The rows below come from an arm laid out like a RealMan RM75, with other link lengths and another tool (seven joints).
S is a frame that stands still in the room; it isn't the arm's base.
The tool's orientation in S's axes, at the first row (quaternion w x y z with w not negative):
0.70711 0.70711 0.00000 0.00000
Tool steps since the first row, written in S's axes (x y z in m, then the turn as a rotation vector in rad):
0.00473 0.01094 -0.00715 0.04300 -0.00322 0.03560
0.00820 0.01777 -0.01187 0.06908 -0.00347 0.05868
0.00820 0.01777 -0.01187 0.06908 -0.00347 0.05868
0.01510 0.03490 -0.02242 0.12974 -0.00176 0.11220
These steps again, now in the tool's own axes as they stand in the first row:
0.00473 -0.00715 -0.01094 0.04300 0.03560 0.00322
0.00820 -0.01187 -0.01777 0.06908 0.05868 0.00347
0.00820 -0.01187 -0.01777 0.06908 0.05868 0.00347
0.01510 -0.02242 -0.03490 0.12974 0.11220 0.00176

